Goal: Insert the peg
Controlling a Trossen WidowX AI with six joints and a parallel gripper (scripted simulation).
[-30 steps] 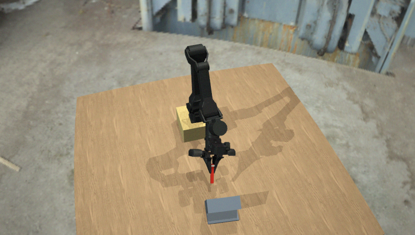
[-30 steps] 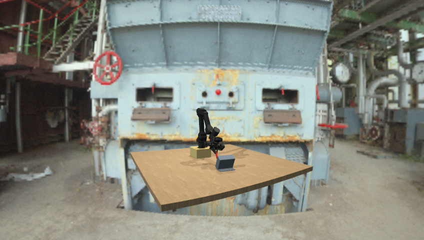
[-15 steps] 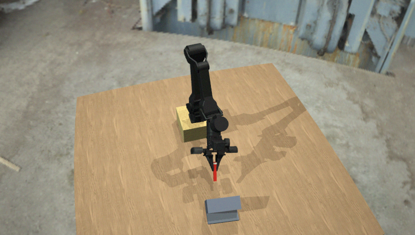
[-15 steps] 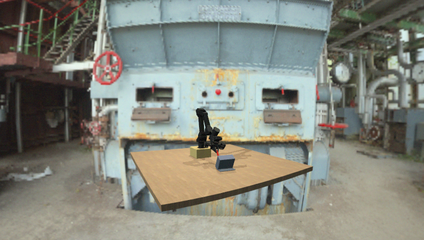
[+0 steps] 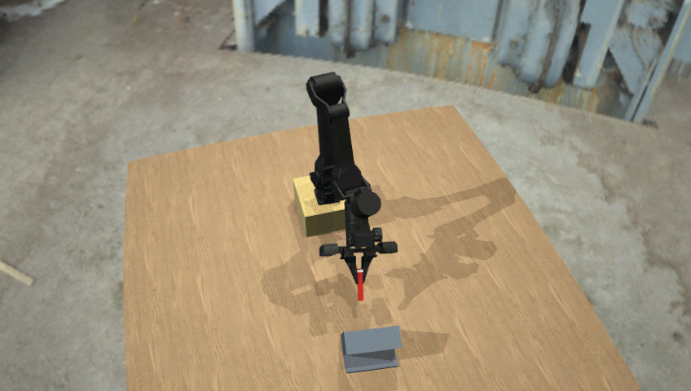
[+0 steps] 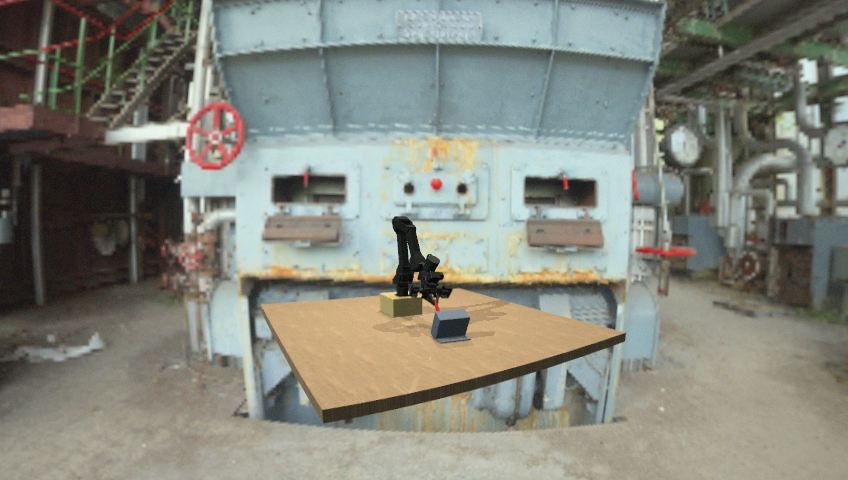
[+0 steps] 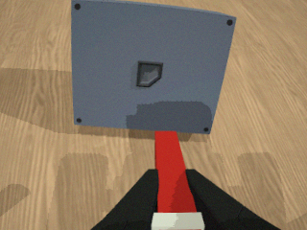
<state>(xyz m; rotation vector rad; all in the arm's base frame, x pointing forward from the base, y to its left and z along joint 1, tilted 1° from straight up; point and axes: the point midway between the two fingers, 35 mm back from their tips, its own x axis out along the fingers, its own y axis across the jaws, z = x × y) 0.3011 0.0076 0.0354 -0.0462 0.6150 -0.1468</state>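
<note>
The sloped panel is 13 cm ahead of my gripper tip, 1 cm to the right of it and 6 cm below it. From my gripper tip the other things lie so: red square peg: 1 cm behind, 1 cm above.
</note>
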